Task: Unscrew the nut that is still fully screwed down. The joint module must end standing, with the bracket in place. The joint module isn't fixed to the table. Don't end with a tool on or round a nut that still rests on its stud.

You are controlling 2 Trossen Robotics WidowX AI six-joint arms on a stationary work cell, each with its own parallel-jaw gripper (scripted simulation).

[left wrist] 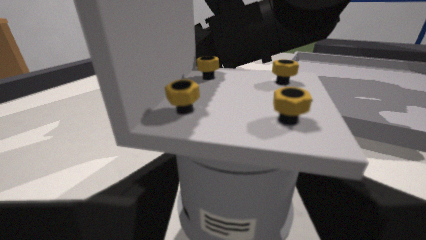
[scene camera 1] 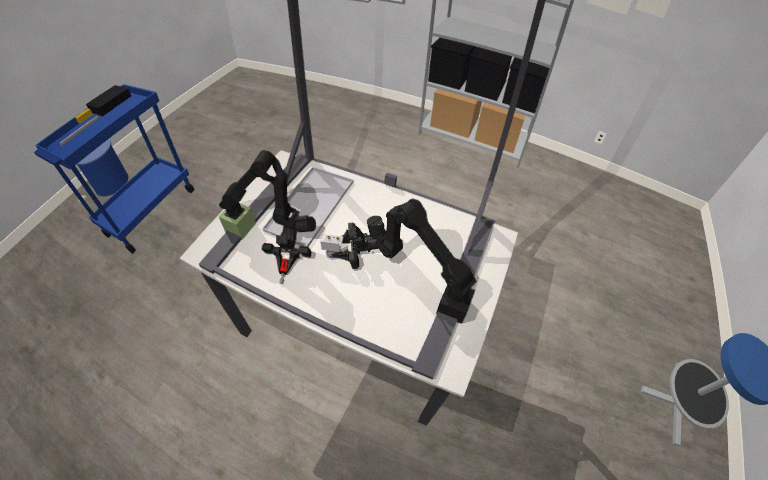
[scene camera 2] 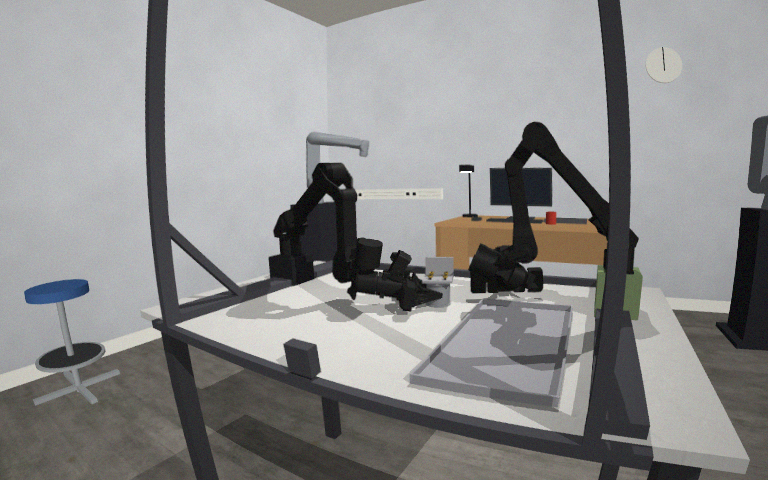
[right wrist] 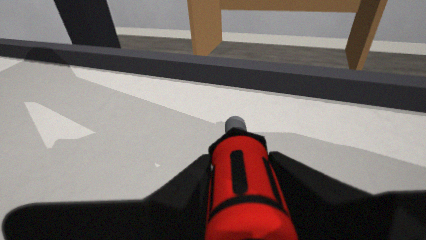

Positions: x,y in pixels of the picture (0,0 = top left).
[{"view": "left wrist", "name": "my left gripper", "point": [235,155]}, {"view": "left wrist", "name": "l-shaped bracket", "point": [135,57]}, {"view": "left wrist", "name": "nut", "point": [180,92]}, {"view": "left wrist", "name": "nut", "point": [292,101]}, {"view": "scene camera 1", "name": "my left gripper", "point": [331,248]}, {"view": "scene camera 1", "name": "shallow grey tray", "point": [317,192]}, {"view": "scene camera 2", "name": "my left gripper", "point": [440,292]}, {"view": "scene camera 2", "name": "l-shaped bracket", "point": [438,265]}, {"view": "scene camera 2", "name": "shallow grey tray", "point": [506,346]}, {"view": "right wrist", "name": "my right gripper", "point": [239,161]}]
